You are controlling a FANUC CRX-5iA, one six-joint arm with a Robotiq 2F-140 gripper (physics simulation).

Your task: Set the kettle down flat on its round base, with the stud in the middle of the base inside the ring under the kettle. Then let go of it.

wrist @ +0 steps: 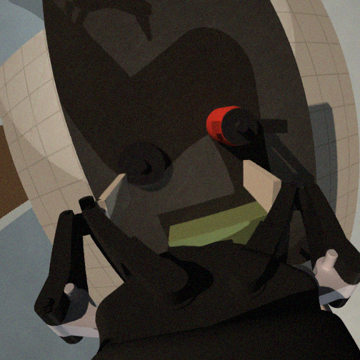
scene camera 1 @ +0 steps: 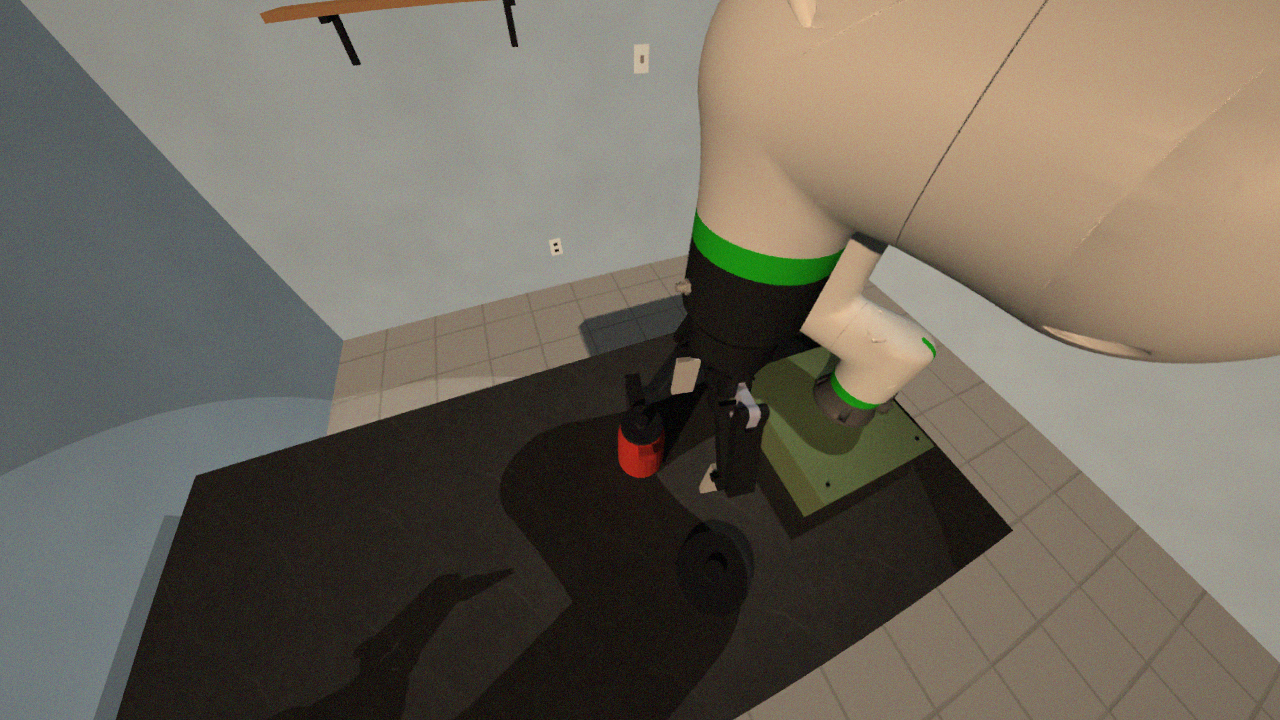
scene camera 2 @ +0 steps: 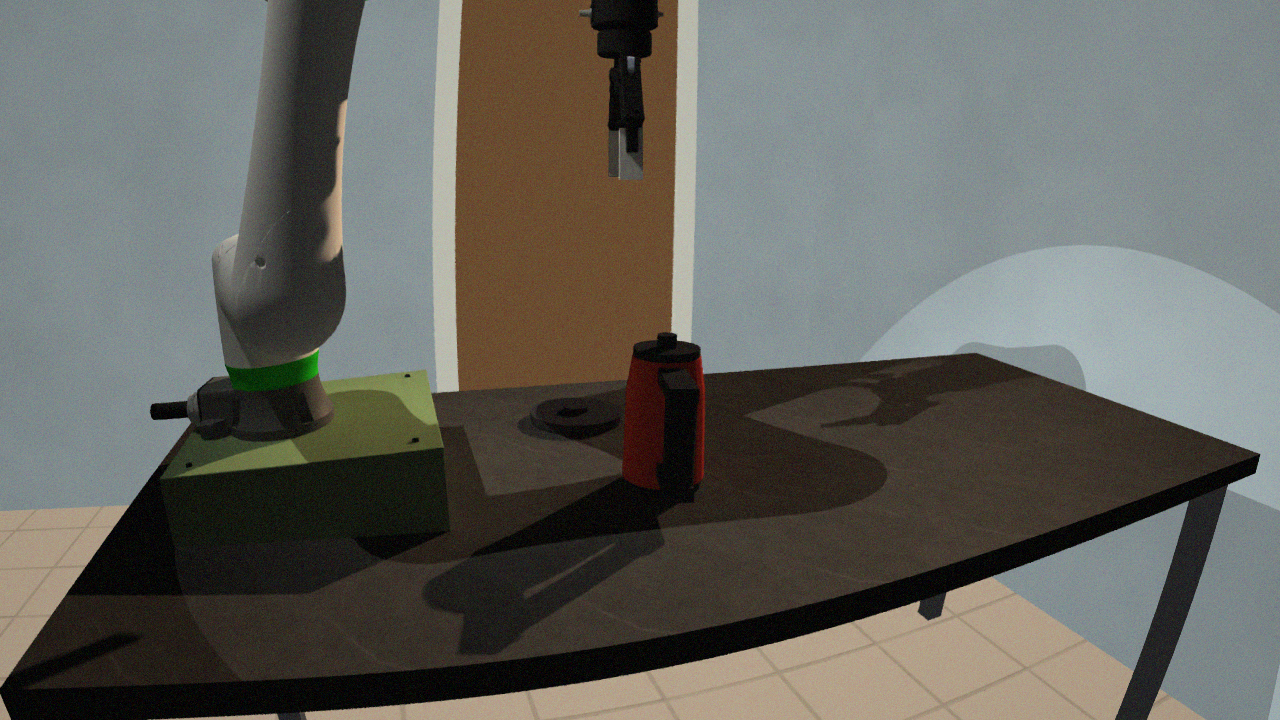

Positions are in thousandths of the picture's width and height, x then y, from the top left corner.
I see my gripper (scene camera 2: 488,248) and a black round base (scene camera 2: 450,577).
My gripper also shows in the wrist view (wrist: 518,499).
